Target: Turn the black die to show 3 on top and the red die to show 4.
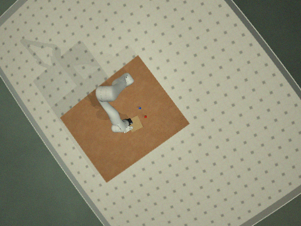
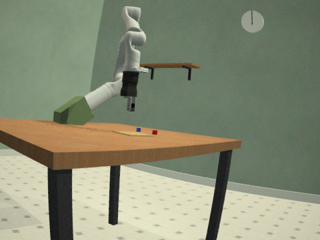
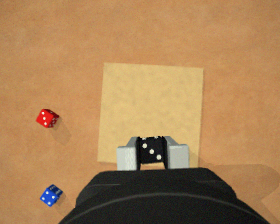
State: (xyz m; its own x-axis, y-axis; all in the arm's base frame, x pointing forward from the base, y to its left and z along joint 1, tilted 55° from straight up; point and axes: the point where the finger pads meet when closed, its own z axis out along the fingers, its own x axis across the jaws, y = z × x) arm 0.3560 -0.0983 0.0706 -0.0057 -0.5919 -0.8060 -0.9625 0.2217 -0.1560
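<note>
The tan mat is 120 mm below my hand and 30 mm ahead of it. Also, from my hand: blue die 140 mm to the left, 110 mm below, 80 mm behind; black die 10 mm below; red die 140 mm to the left, 110 mm below, 30 mm ahead.
</note>
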